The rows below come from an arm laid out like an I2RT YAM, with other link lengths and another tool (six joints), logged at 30 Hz.
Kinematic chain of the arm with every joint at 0, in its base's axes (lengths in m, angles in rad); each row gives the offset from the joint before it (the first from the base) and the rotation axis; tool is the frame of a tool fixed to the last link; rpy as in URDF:
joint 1: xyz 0 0 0.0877 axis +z
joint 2: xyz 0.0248 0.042 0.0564 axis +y
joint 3: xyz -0.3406 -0.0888 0 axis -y
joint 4: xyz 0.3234 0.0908 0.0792 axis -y
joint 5: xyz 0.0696 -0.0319 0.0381 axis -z
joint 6: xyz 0.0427 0 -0.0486 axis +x
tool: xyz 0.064 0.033 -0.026 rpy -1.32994 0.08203 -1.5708
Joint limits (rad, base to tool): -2.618..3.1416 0..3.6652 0..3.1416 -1.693..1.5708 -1.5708..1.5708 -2.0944..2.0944
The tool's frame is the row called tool.
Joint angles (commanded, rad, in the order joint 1, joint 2, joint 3, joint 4, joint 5, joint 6), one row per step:
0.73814, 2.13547, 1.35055, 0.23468, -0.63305, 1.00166
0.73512, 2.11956, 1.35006, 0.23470, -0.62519, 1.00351
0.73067, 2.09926, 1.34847, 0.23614, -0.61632, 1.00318
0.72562, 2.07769, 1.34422, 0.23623, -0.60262, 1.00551
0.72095, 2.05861, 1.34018, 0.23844, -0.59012, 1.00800
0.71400, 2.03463, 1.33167, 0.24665, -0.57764, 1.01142
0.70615, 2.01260, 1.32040, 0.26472, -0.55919, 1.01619
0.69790, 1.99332, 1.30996, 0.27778, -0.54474, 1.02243
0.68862, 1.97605, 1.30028, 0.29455, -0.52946, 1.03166
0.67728, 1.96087, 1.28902, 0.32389, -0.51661, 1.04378
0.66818, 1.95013, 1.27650, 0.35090, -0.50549, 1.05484
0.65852, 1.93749, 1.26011, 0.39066, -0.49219, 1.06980
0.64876, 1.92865, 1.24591, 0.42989, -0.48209, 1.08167
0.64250, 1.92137, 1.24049, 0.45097, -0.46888, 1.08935
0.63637, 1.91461, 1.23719, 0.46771, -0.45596, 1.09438
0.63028, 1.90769, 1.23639, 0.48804, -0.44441, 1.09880
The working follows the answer.
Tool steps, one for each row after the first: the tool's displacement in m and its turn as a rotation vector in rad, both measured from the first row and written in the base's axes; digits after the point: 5 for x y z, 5 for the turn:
0.00161, -0.00170, 0.00872, 0.00758, -0.01250, -0.01052
0.00352, -0.00437, 0.01961, 0.01774, -0.03074, -0.02251
0.00556, -0.00787, 0.02982, 0.02463, -0.04612, -0.04044
0.00742, -0.01112, 0.03898, 0.03199, -0.06074, -0.05711
0.00946, -0.01605, 0.04983, 0.04393, -0.07916, -0.07655
0.01253, -0.02135, 0.05942, 0.05766, -0.10189, -0.10285
0.01538, -0.02683, 0.06734, 0.06849, -0.11686, -0.12660
0.01914, -0.03246, 0.07500, 0.08152, -0.13108, -0.15334
0.02389, -0.03869, 0.08268, 0.10231, -0.14838, -0.18109
0.02742, -0.04401, 0.08704, 0.11830, -0.16017, -0.20447
0.03100, -0.04999, 0.09269, 0.14243, -0.17672, -0.23169
0.03468, -0.05560, 0.09715, 0.16559, -0.19360, -0.25477
0.03789, -0.05922, 0.10189, 0.17974, -0.20692, -0.27577
0.04111, -0.06267, 0.10661, 0.19154, -0.22052, -0.29551
0.04444, -0.06590, 0.11312, 0.20813, -0.23868, -0.31370

Tool pose at each row, in the base's axes (x y z in m, rotation vector in rad; rounded; the steps above come from the unrounded poses):
0.37626, 0.48723, 0.19299, -1.32205, 1.51707, 0.61594
0.37788, 0.48552, 0.20171, -1.30914, 1.50931, 0.60516
0.37979, 0.48286, 0.21260, -1.29378, 1.49645, 0.59099
0.38182, 0.47936, 0.22281, -1.27560, 1.49077, 0.57301
0.38369, 0.47611, 0.23197, -1.25802, 1.48466, 0.55680
0.38572, 0.47118, 0.24282, -1.23518, 1.47467, 0.53922
0.38880, 0.46587, 0.25241, -1.20587, 1.46388, 0.51552
0.39164, 0.46040, 0.26033, -1.17992, 1.45916, 0.49719
0.39540, 0.45477, 0.26799, -1.14984, 1.45533, 0.47907
0.40015, 0.44854, 0.27567, -1.11367, 1.44549, 0.46336
0.40369, 0.44322, 0.28003, -1.08405, 1.43995, 0.45111
0.40726, 0.43724, 0.28568, -1.04601, 1.42829, 0.43849
0.41094, 0.43163, 0.29014, -1.01226, 1.41458, 0.42755
0.41415, 0.42801, 0.29488, -0.98634, 1.40697, 0.41454
0.41738, 0.42456, 0.29960, -0.96320, 1.39956, 0.40063
0.42070, 0.42133, 0.30611, -0.93853, 1.38532, 0.38765

